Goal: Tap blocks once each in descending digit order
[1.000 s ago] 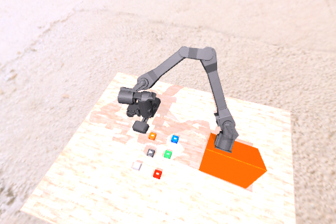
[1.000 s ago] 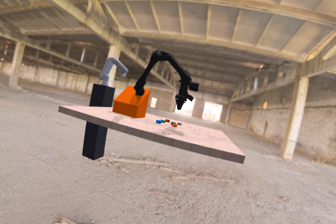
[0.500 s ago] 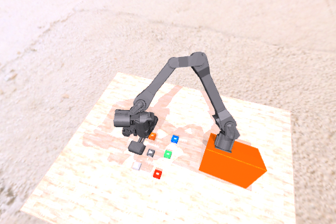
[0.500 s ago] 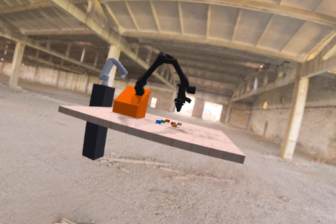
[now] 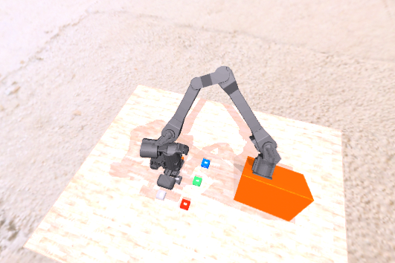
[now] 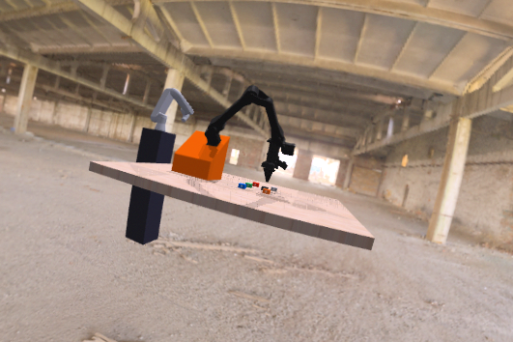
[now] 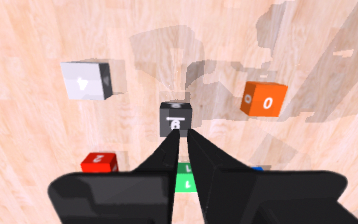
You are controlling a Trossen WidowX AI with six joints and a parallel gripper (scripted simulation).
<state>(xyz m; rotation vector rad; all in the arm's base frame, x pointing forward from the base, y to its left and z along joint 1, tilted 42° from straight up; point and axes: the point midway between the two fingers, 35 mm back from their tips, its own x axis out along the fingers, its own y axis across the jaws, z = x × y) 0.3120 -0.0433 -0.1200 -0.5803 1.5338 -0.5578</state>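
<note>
My gripper tip is 4 cm above the dark grey block and 1 cm past it. From my gripper tip the other things lie so: red block (9 cm to the left, 8 cm behind, 4 cm below); green block (9 cm behind, 4 cm below, 2 cm to the right); orange block (8 cm to the right, 4 cm below, 2 cm ahead).
</note>
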